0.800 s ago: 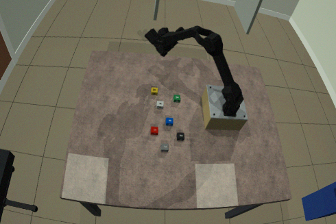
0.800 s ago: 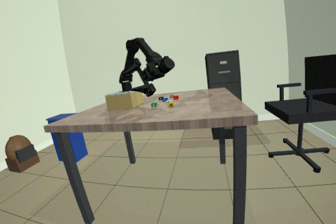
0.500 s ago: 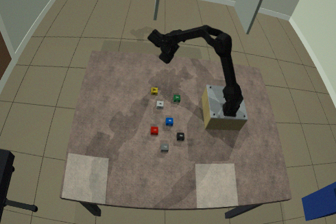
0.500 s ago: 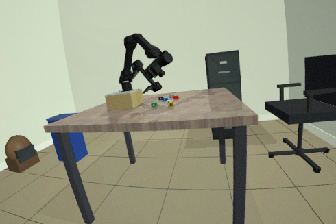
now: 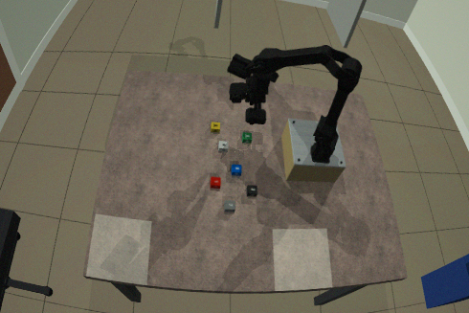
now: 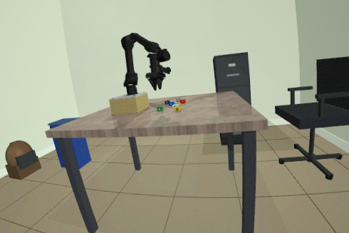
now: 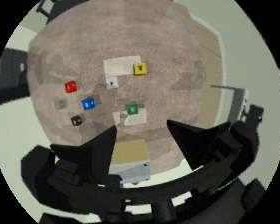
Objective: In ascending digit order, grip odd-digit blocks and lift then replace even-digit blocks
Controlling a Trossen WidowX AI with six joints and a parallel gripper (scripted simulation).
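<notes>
Right now the red block is 90 mm ahead of my gripper tip, 210 mm to the left of it and 120 mm below it. From my gripper tip the other things lie so: white block (80 mm ahead, 60 mm to the left, 120 mm below); then yellow block (110 mm ahead, 20 mm to the right, 120 mm below); then green block (10 mm behind, 10 mm to the left, 120 mm below).
</notes>
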